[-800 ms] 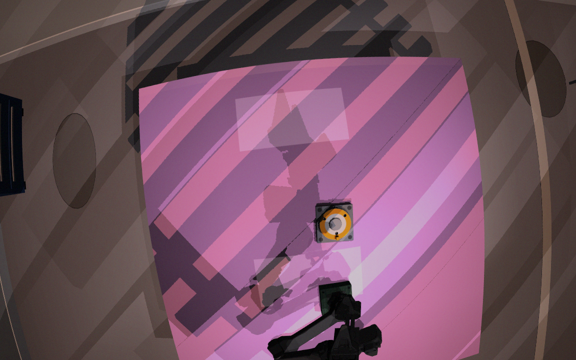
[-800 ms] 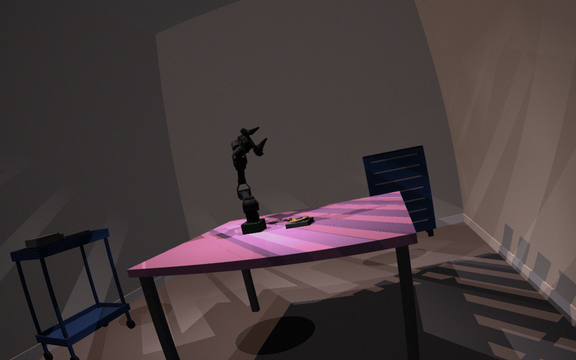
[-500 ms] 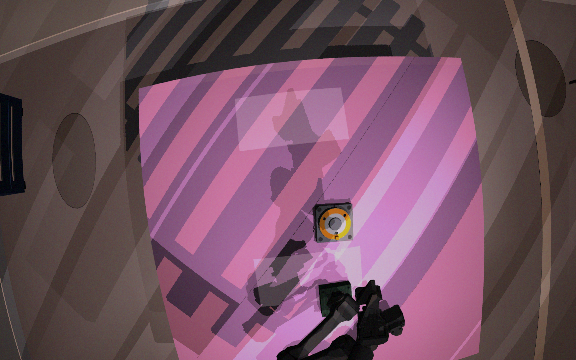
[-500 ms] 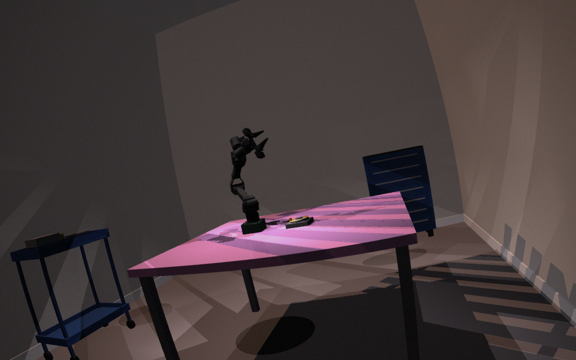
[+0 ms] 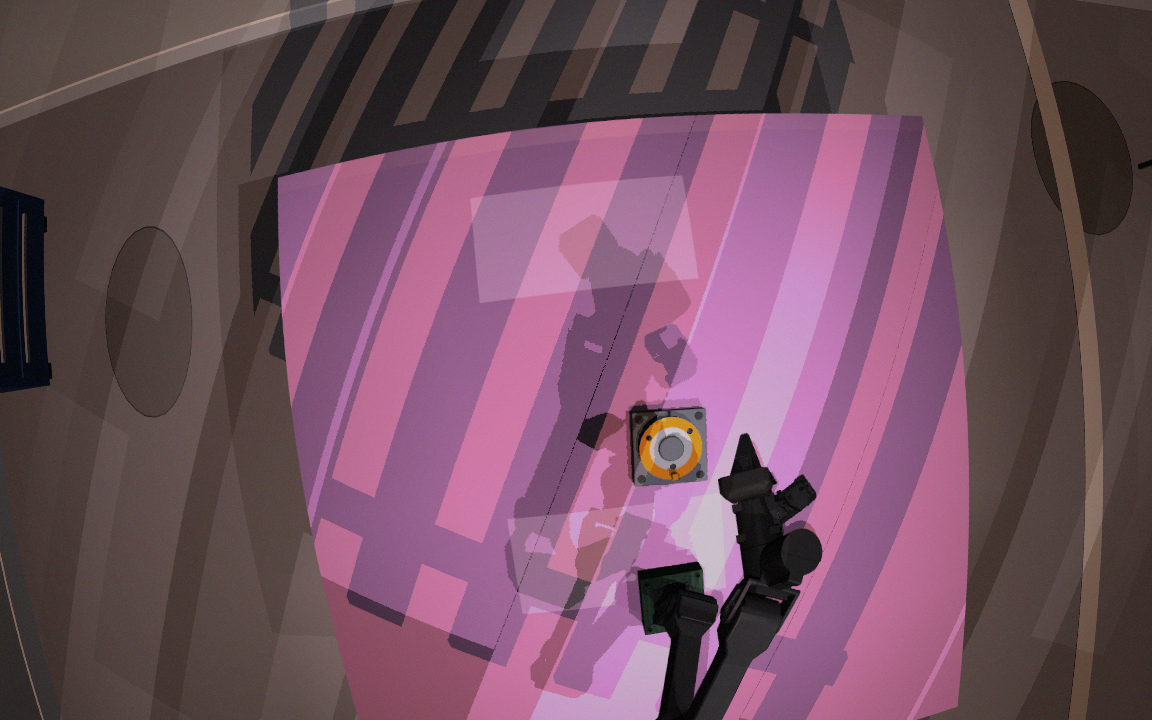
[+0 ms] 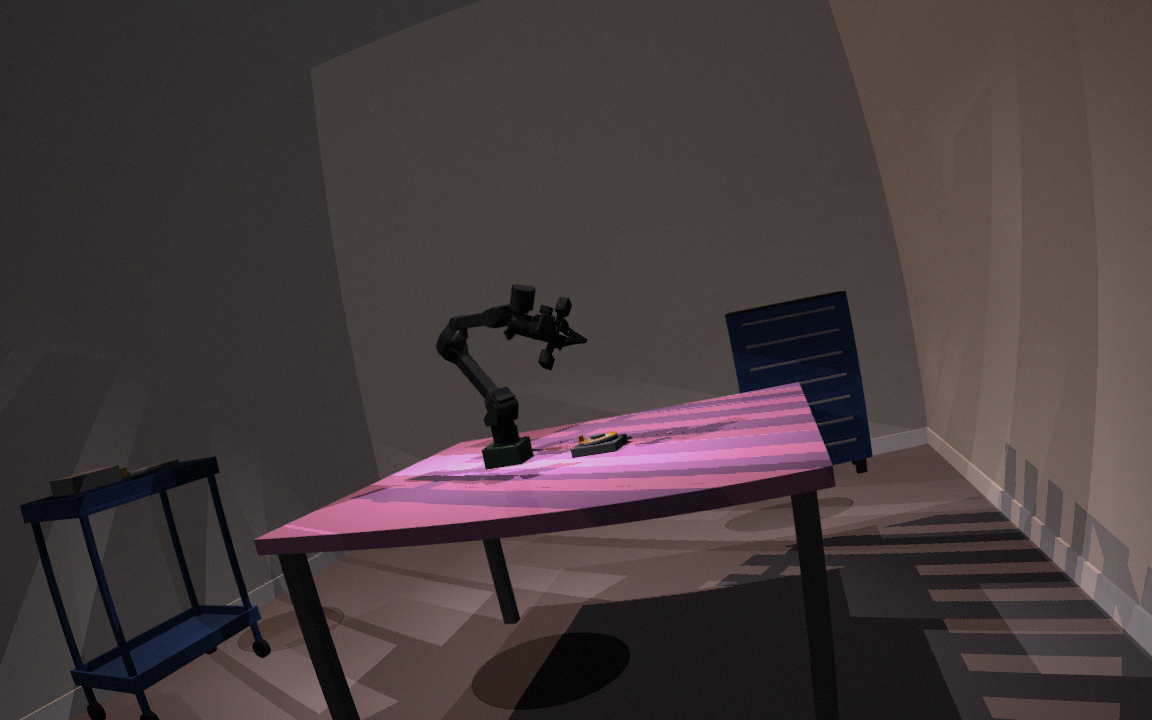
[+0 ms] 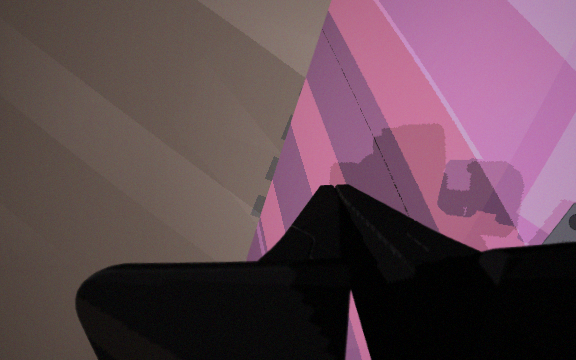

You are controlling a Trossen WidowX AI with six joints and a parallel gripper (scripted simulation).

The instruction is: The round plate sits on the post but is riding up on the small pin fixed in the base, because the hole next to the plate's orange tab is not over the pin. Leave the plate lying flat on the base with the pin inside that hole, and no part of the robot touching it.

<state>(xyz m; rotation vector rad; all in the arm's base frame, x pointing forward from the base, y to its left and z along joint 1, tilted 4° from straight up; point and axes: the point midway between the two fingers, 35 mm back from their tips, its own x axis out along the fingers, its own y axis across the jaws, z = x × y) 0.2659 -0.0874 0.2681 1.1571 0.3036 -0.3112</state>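
My gripper tip is now 26 cm above the round plate, 7 cm to the right of it and 6 cm past it.
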